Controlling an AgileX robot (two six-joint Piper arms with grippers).
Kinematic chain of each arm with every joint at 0, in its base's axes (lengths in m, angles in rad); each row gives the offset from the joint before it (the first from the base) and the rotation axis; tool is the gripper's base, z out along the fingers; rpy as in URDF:
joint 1: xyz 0 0 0.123 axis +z
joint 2: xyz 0 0 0 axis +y
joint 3: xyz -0.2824 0 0.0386 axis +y
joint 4: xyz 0.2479 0 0.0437 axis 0.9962 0 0.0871
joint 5: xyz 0 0 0 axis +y
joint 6: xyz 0.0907 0 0.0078 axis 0.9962 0 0.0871
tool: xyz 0 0 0 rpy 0 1.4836 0
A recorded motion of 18 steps. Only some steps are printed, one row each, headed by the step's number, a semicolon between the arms.
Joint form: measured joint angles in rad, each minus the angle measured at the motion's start. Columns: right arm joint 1, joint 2, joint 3, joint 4, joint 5, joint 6; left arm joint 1, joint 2, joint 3, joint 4, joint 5, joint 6.
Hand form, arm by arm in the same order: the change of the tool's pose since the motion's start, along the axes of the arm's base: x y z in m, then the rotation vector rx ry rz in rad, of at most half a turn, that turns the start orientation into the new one. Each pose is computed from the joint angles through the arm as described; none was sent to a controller.
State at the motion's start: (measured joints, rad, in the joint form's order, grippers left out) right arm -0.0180 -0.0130 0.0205 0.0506 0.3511 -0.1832; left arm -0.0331 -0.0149 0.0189 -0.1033 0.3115 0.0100
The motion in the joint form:
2: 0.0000 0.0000 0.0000 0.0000 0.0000 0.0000; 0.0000 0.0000 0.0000 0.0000 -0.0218 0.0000
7: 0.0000 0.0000 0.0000 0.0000 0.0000 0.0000; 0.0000 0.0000 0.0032 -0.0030 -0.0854 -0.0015
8: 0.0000 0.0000 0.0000 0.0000 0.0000 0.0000; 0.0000 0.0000 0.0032 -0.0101 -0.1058 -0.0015
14: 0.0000 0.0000 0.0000 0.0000 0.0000 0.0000; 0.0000 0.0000 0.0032 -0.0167 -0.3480 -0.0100
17: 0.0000 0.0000 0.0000 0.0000 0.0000 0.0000; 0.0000 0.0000 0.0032 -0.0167 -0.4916 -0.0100
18: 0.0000 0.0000 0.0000 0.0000 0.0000 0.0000; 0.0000 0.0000 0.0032 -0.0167 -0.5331 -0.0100
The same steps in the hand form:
2: 0.0000 0.0000 0.0000 0.0000 0.0000 0.0000; 0.0004 0.0002 0.0019 -0.0009 -0.0217 0.0022
7: 0.0000 0.0000 0.0000 0.0000 0.0000 0.0000; 0.0016 0.0007 0.0065 -0.0079 -0.0815 0.0089
8: 0.0000 0.0000 0.0000 0.0000 0.0000 0.0000; 0.0018 0.0007 0.0084 -0.0158 -0.1015 0.0108
14: 0.0000 0.0000 0.0000 0.0000 0.0000 0.0000; 0.0020 0.0032 0.0302 -0.0410 -0.3413 0.0378
17: 0.0000 0.0000 0.0000 0.0000 0.0000 0.0000; -0.0003 0.0048 0.0430 -0.0469 -0.4840 0.0531
18: 0.0000 0.0000 0.0000 0.0000 0.0000 0.0000; -0.0013 0.0053 0.0466 -0.0486 -0.5252 0.0575

